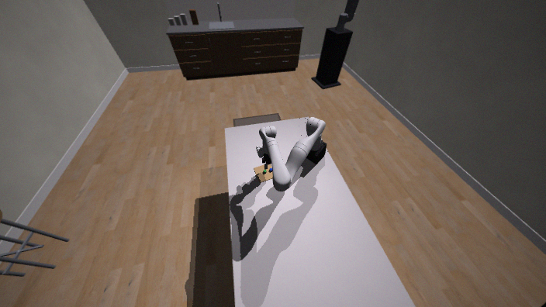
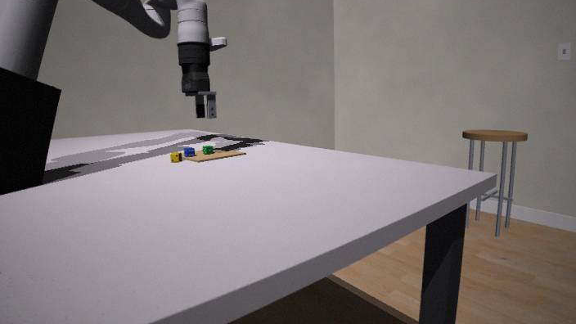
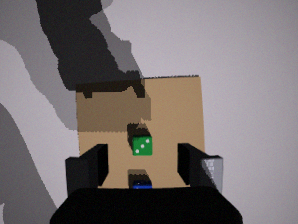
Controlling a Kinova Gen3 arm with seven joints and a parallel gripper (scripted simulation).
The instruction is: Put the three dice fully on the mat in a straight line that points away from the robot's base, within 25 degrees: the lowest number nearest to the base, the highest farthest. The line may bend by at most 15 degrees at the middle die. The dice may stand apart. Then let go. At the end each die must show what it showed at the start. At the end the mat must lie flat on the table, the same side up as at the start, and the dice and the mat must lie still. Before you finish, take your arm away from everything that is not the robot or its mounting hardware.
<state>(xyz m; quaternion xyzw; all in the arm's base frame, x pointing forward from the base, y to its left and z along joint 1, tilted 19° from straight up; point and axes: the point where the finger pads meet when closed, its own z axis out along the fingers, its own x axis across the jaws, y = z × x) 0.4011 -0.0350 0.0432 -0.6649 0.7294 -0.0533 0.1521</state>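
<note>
The yellow die is 100 mm below my hand, 100 mm behind it and 10 mm to the right of it. Round my hand: tan mat: 110 mm below; green die: 100 mm below; blue die: 100 mm below, 50 mm behind.
</note>
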